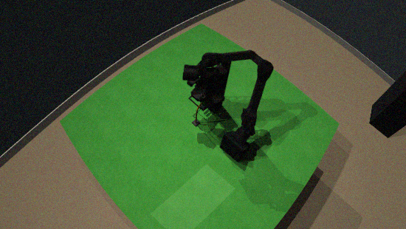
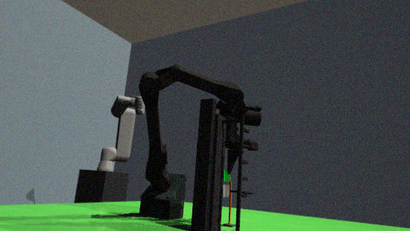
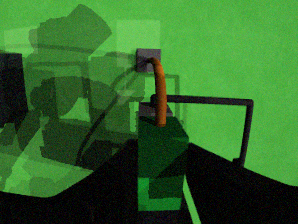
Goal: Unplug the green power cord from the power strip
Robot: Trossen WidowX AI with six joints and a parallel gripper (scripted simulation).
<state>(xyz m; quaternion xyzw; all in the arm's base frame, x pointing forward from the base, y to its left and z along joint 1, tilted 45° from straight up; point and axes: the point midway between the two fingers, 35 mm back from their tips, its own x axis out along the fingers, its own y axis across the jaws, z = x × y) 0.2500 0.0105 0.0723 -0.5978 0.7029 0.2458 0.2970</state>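
Right now my gripper tip is 30 mm to the left of the green plug.
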